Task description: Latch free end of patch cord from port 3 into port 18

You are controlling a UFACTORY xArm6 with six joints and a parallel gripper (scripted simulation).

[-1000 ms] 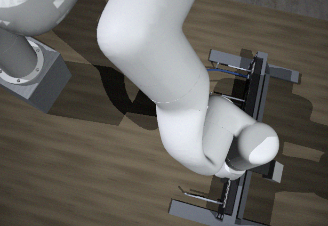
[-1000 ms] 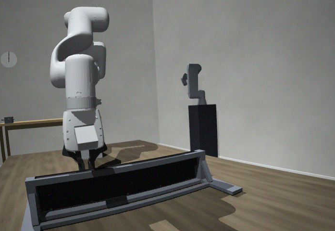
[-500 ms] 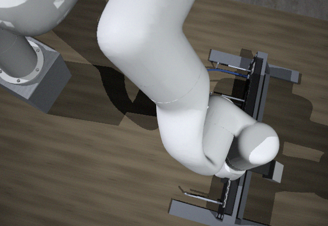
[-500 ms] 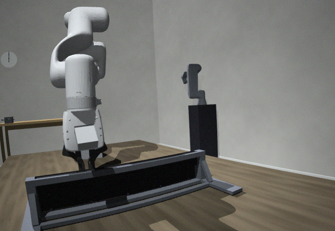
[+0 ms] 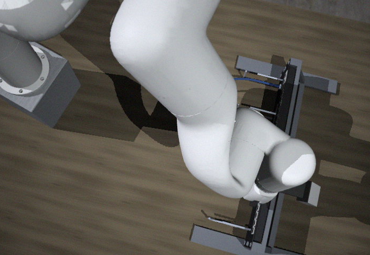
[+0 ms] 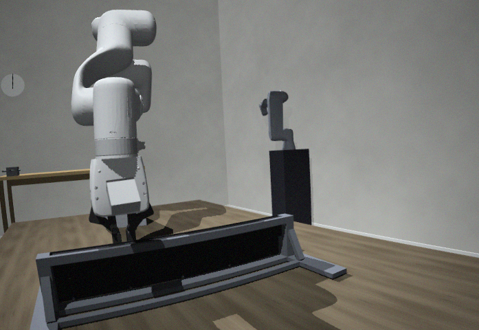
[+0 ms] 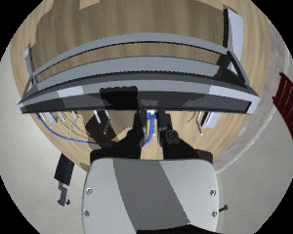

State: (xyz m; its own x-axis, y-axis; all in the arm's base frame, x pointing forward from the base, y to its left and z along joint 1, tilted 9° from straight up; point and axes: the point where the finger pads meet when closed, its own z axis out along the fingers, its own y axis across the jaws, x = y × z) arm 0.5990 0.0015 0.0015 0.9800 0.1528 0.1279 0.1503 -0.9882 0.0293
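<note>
Right now the plug is 2 cm ahead of my hand and 1 cm below it.
</note>
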